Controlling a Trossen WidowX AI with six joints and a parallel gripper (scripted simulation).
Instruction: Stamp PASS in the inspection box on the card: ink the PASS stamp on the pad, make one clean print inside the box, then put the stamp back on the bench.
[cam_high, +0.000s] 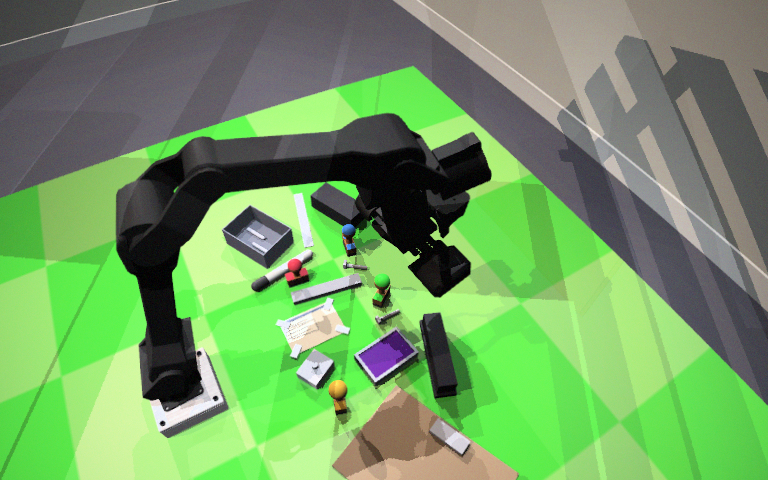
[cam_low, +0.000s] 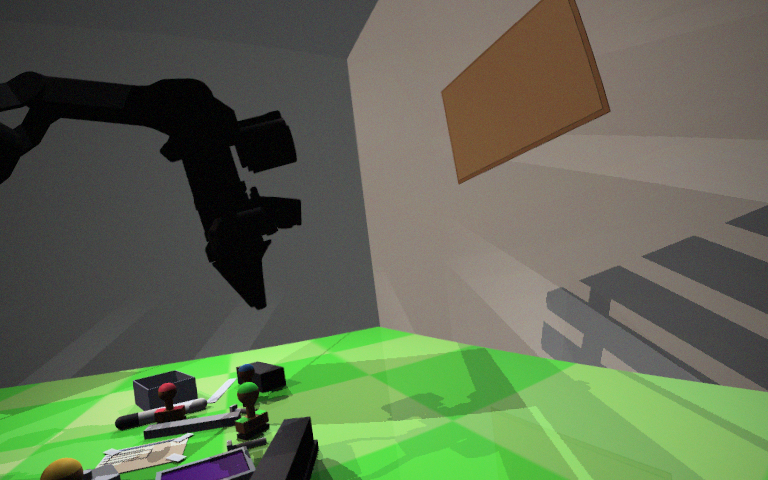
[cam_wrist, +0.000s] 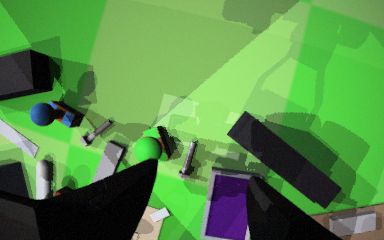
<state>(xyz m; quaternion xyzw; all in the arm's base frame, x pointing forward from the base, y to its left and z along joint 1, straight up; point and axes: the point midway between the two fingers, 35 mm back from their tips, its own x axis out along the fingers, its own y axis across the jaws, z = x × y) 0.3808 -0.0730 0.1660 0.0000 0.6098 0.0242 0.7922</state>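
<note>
The green-knobbed PASS stamp lies 150 mm below my gripper tip, 60 mm to the left of it and 20 mm behind it. Also, from my gripper tip: purple ink pad (160 mm below, 80 mm behind, 50 mm to the right); black bar (150 mm below, 90 mm to the right, 10 mm behind); grey bar (160 mm below, 120 mm to the left, 100 mm behind).
</note>
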